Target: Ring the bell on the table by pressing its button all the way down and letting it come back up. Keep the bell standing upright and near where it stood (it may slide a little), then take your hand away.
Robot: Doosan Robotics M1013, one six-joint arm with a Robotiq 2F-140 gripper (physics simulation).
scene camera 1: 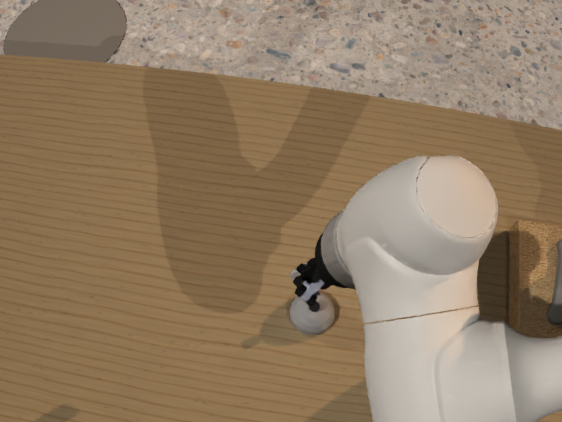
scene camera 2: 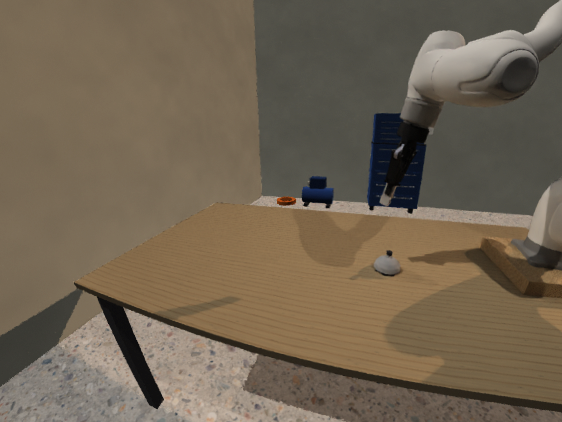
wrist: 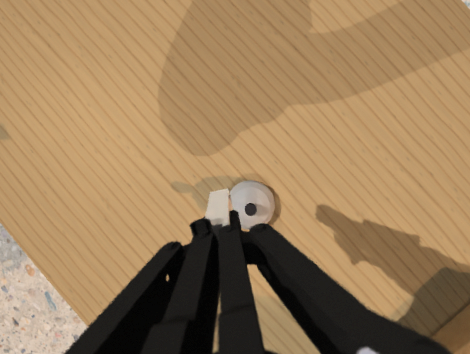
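Seen in the pictures: gripper, fingertip midpoint: point(scene camera 1: 298, 278) point(scene camera 2: 383, 204) point(wrist: 222, 204); arm's base at its link origin: point(scene camera 2: 548, 257).
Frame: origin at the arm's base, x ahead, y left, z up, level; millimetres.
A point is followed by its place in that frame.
The bell is a pale grey dome point(scene camera 1: 311, 322) @[x 529, y 221, z -10 mm] point(scene camera 2: 387, 266) @[x 531, y 230, z -18 mm] point(wrist: 264, 196) @[x 535, y 168, z -13 mm] with a black button point(scene camera 1: 314, 306) @[x 533, y 198, z 17 mm] point(scene camera 2: 389, 253) @[x 532, y 204, z 15 mm] point(wrist: 250, 209) @[x 533, y 196, z 17 mm] on top. It stands upright on the wooden table point(scene camera 1: 90, 200) @[x 1040, y 121, z -49 mm] point(scene camera 2: 240, 260) @[x 1008, y 352, z -49 mm] point(wrist: 100, 100) @[x 838, y 327, z -49 mm]. My gripper point(scene camera 1: 294, 275) @[x 570, y 203, z 174 mm] point(scene camera 2: 385, 199) @[x 570, y 203, z 174 mm] point(wrist: 222, 204) @[x 570, y 203, z 174 mm] is shut and empty, tilted, with its pale fingertips high above the table and apart from the bell. In the wrist view the fingertips appear just left of the dome, and the black fingers hide a little of its lower edge.
The arm's base stands on a wooden block point(scene camera 1: 532, 270) @[x 137, y -5, z 0 mm] point(scene camera 2: 505, 265) @[x 153, y 75, z -21 mm] at the right. Beyond the table are a blue cabinet point(scene camera 2: 379, 175), a blue compressor point(scene camera 2: 317, 195) and an orange ring point(scene camera 2: 286, 203). A grey disc point(scene camera 1: 65, 25) lies past the table edge.
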